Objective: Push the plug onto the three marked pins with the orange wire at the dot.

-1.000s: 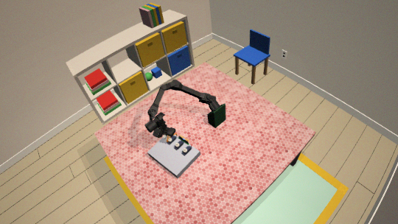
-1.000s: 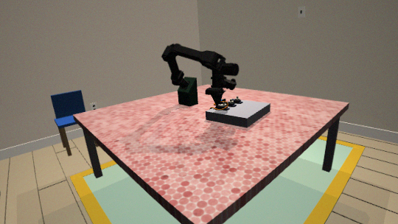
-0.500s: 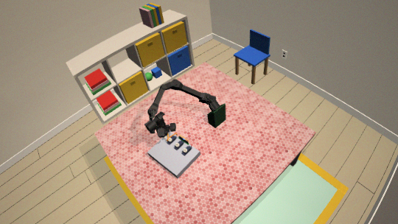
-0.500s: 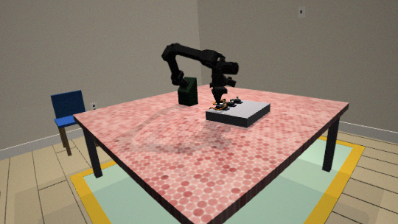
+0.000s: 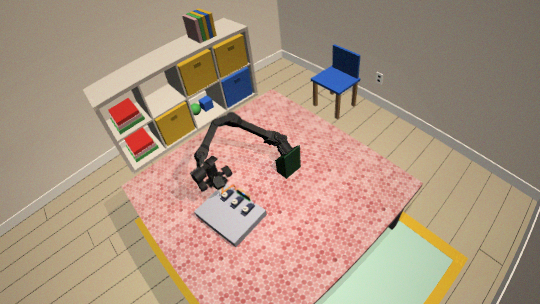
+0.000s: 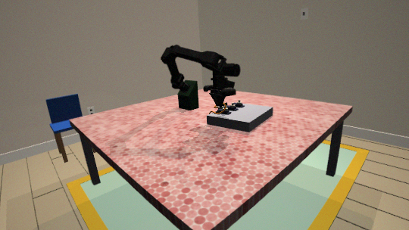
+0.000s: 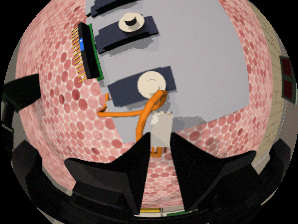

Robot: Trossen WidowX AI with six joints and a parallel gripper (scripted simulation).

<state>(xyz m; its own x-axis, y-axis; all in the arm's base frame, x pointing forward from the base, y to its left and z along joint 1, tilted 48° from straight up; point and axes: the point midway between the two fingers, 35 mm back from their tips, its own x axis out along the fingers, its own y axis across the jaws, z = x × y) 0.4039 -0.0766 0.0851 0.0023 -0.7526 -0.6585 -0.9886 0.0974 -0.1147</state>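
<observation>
Right now my gripper tip is 8 cm past the blue band, 12 cm to the right of it and 2 cm above it. Round my gripper tip: servo (3 cm behind, 12 cm to the left, 4 cm below); grey printed holder (8 cm ahead, 14 cm to the left, 7 cm below).
</observation>
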